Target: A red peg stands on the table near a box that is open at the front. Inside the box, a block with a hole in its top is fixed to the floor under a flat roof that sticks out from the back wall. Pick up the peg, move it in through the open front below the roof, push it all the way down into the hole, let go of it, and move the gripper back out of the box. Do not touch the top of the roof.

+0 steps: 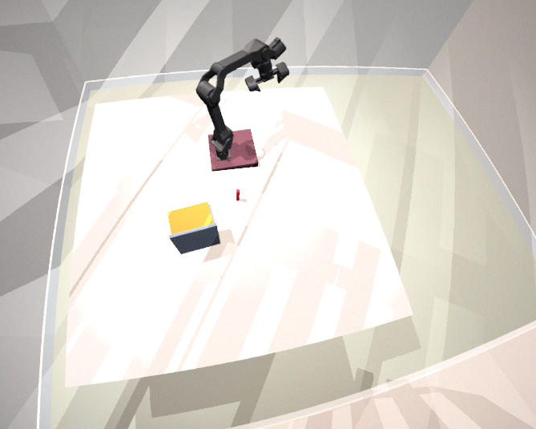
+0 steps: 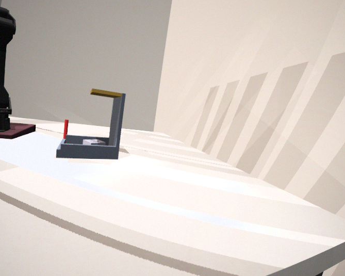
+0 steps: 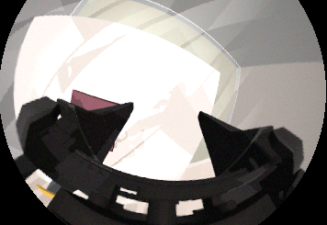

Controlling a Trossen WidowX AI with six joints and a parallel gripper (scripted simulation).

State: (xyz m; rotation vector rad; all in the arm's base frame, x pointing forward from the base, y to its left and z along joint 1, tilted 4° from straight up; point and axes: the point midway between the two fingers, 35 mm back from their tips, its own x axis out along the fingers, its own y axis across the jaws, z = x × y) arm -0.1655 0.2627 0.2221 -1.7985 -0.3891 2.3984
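Right now my gripper tip is 420 mm short of the red peg, 240 mm to the left of it and 180 mm above it. The rest, counted from my gripper tip: yellow roof: 550 mm ahead, 430 mm to the right, 30 mm below; then box wall: 600 mm ahead, 430 mm to the right, 120 mm below.
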